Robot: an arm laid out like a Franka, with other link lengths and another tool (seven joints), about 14 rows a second.
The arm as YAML. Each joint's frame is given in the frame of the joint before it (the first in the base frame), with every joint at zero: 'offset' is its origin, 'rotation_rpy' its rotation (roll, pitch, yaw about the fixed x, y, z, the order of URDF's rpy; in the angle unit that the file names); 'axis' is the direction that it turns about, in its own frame. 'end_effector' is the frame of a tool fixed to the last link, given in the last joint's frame.
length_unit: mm
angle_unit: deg
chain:
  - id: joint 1
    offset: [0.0, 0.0, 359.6]
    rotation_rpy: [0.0, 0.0, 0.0]
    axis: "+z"
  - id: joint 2
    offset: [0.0, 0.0, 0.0]
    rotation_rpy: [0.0, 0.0, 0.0]
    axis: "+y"
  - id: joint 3
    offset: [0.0, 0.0, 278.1]
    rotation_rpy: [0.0, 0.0, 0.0]
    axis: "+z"
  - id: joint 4
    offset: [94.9, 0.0, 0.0]
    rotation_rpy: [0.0, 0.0, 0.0]
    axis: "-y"
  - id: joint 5
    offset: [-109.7, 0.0, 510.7]
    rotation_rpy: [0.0, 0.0, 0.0]
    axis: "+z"
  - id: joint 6
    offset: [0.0, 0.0, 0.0]
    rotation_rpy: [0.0, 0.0, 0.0]
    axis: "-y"
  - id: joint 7
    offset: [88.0, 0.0, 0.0]
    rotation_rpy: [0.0, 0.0, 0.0]
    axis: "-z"
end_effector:
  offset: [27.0, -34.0, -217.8]
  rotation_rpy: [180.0, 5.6, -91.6]
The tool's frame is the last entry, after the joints.
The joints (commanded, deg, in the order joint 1, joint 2, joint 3, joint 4, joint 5, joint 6, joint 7), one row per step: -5.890, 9.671, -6.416, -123.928, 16.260, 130.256, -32.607; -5.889, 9.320, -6.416, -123.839, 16.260, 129.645, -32.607; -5.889, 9.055, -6.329, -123.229, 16.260, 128.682, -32.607; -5.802, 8.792, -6.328, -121.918, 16.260, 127.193, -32.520; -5.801, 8.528, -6.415, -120.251, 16.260, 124.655, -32.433; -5.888, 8.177, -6.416, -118.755, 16.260, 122.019, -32.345; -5.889, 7.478, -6.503, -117.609, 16.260, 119.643, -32.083; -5.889, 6.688, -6.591, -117.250, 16.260, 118.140, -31.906; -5.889, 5.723, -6.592, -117.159, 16.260, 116.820, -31.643; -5.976, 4.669, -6.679, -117.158, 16.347, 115.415, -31.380; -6.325, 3.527, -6.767, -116.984, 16.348, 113.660, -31.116; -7.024, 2.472, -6.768, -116.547, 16.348, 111.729, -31.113; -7.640, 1.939, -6.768, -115.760, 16.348, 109.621, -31.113; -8.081, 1.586, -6.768, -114.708, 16.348, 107.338, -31.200; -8.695, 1.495, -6.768, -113.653, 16.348, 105.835, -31.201; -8.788, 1.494, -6.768, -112.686, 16.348, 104.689, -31.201; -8.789, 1.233, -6.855, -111.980, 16.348, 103.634, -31.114; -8.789, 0.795, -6.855, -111.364, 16.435, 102.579, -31.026; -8.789, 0.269, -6.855, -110.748, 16.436, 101.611, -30.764
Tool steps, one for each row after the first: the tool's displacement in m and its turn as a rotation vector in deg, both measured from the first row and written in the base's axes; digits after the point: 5 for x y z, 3 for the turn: 0.00007, 0.00088, 0.00397, 0.184, 0.114, 0.116; 0.00313, 0.00270, 0.01136, 0.417, 0.122, 0.395; 0.00990, 0.00435, 0.02479, 0.685, -0.058, 0.709; 0.01502, 0.00532, 0.04007, 1.255, 0.364, 1.070; 0.01819, 0.00675, 0.05479, 1.885, 0.958, 1.458; 0.02010, 0.00801, 0.07099, 2.425, 1.355, 1.635; 0.01925, 0.00884, 0.08192, 2.798, 1.622, 1.707; 0.01754, 0.01073, 0.09259, 3.146, 1.832, 1.745; 0.01457, 0.01096, 0.10332, 3.598, 2.097, 1.590; 0.01079, 0.00821, 0.11631, 4.056, 2.435, 1.305; 0.00708, 0.00243, 0.13073, 4.533, 2.691, 1.066; 0.00384, -0.00234, 0.14217, 5.048, 3.286, 0.955; 0.00146, -0.00495, 0.15403, 5.574, 3.946, 1.152; 0.00077, -0.01111, 0.16397, 5.850, 4.169, 0.917; 0.00195, -0.01154, 0.17245, 6.009, 4.269, 1.117; 0.00208, -0.01175, 0.18153, 6.155, 4.306, 1.221; 0.00204, -0.01051, 0.19192, 6.369, 4.235, 1.390; 0.00201, -0.00978, 0.20345, 6.450, 4.069, 1.408
